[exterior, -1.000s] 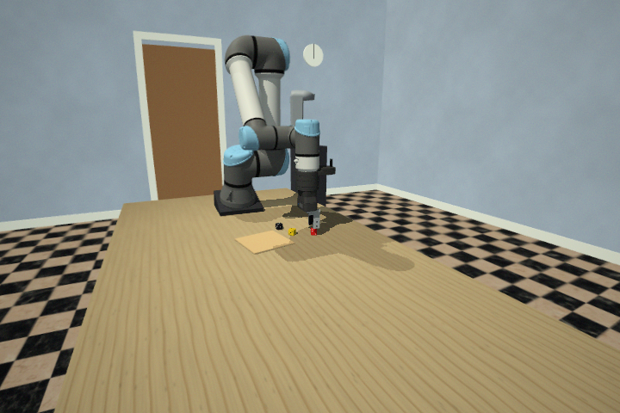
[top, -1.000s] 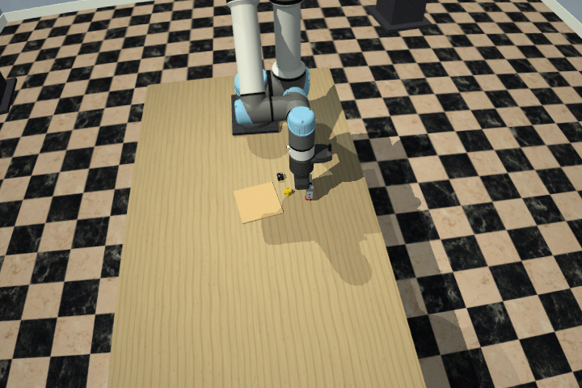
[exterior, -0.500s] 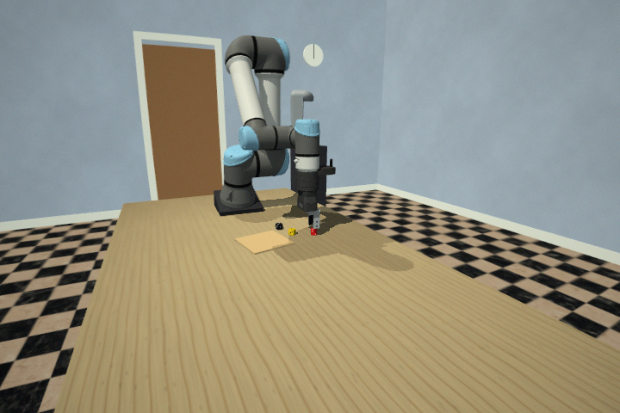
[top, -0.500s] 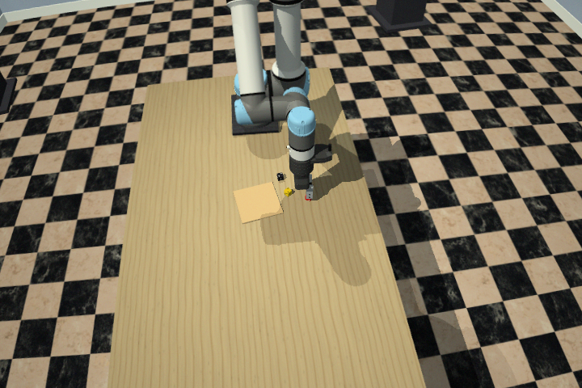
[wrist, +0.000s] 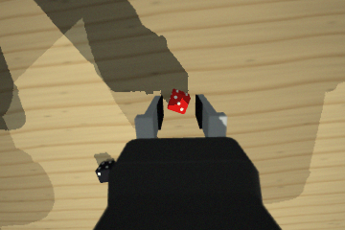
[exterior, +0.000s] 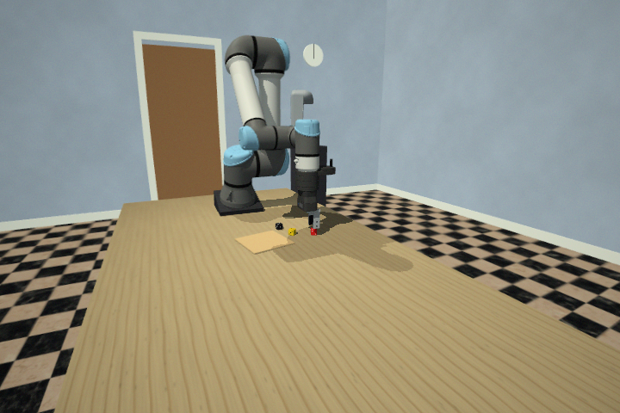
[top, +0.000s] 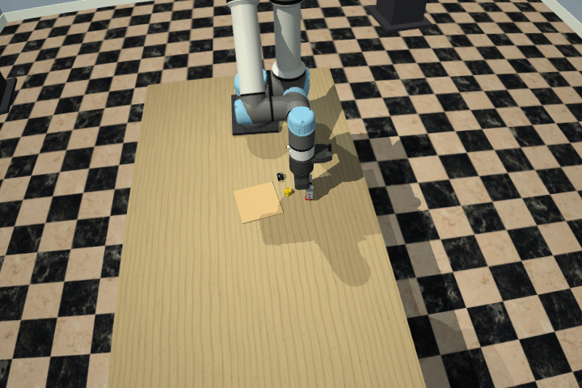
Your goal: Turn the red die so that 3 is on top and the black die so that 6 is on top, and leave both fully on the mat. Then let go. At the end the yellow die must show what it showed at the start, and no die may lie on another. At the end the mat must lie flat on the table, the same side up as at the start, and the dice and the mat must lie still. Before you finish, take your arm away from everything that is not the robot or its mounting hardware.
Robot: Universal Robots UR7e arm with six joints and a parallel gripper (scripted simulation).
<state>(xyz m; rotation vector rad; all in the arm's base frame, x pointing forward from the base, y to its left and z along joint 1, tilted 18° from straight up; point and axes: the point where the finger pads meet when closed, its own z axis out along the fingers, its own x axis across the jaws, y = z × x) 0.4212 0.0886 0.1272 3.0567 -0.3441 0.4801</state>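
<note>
My gripper is now 4 cm above the red die. Also, from my hand: black die: 12 cm behind, 7 cm to the right, 4 cm below; yellow die: 4 cm behind, 6 cm to the right, 4 cm below; tan mat: 4 cm behind, 17 cm to the right, 4 cm below.
</note>
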